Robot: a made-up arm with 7 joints. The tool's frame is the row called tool.
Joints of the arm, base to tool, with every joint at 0 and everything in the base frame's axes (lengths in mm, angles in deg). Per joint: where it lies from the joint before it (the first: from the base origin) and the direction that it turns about. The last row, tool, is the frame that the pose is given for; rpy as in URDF.
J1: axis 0 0 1 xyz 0.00 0.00 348.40
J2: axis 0 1 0 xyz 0.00 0.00 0.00
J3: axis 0 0 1 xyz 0.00 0.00 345.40
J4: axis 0 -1 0 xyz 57.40 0.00 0.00
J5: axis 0 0 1 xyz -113.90 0.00 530.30
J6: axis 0 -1 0 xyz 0.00 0.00 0.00
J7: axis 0 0 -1 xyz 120.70 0.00 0.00
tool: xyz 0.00 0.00 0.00 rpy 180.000 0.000 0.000
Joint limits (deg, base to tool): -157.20..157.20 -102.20..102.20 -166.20..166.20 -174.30..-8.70 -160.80..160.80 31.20..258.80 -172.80..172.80
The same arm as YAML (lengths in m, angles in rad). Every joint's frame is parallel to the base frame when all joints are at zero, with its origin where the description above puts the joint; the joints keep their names.
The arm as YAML. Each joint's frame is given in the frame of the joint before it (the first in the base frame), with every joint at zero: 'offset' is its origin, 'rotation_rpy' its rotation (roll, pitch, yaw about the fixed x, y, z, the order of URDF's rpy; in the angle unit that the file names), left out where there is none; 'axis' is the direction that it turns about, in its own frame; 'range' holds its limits. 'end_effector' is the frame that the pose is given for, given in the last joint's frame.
length_unit: m
angle_unit: rad
chain:
  - id: J1
    offset: [0.0, 0.0, 0.3484]
    axis: "+z"
    range: [-2.7437, 2.7437]
  - id: J2
    offset: [0.0, 0.0, 0.0]
    axis: "+y"
    range: [-1.7837, 1.7837]
  - id: J3
    offset: [0.0, 0.0, 0.3454]
    axis: "+z"
    range: [-2.9007, 2.9007]
  - id: J4
    offset: [0.0574, 0.0, 0.0]
    axis: "-y"
    range: [-3.0421, -0.1518]
  - id: J5
    offset: [-0.1139, 0.0, 0.5303]
    axis: "+z"
    range: [-2.8065, 2.8065]
  - id: J6
    offset: [0.0, 0.0, 0.0]
    axis: "-y"
    range: [0.5445, 4.5169]
  - id: J7
    offset: [0.1207, 0.0, 0.0]
    axis: "-z"
    range: [-3.0159, 3.0159]
end_effector:
  offset: [0.0, 0.0, 0.0]
  rotation_rpy: [3.1416, 0.0, 0.0]

